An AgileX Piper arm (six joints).
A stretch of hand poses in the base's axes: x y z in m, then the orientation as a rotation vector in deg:
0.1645, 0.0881, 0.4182, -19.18, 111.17, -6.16
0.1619, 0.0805, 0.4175, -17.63, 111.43, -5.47
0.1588, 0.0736, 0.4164, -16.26, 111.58, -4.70
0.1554, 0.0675, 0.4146, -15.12, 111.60, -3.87
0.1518, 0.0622, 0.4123, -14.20, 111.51, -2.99
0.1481, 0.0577, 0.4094, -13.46, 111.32, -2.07
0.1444, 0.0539, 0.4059, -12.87, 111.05, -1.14
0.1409, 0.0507, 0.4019, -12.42, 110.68, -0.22
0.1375, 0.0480, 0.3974, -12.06, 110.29, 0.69
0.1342, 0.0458, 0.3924, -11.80, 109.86, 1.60
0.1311, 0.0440, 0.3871, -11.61, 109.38, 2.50
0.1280, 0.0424, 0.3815, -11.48, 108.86, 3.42
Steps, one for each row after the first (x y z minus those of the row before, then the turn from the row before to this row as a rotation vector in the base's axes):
-0.0026, -0.0076, -0.0007, 1.22, 0.13, -0.78
-0.0031, -0.0069, -0.0011, 1.19, 0.06, -0.61
-0.0034, -0.0061, -0.0018, 1.13, -0.03, -0.40
-0.0036, -0.0053, -0.0023, 1.06, -0.11, -0.22
-0.0037, -0.0045, -0.0029, 1.01, -0.18, -0.06
-0.0037, -0.0038, -0.0035, 0.95, -0.24, 0.05
-0.0035, -0.0032, -0.0040, 0.88, -0.33, 0.16
-0.0034, -0.0027, -0.0045, 0.83, -0.34, 0.22
-0.0033, -0.0022, -0.0050, 0.79, -0.37, 0.29
-0.0031, -0.0018, -0.0053, 0.75, -0.41, 0.34
-0.0031, -0.0016, -0.0056, 0.74, -0.44, 0.39

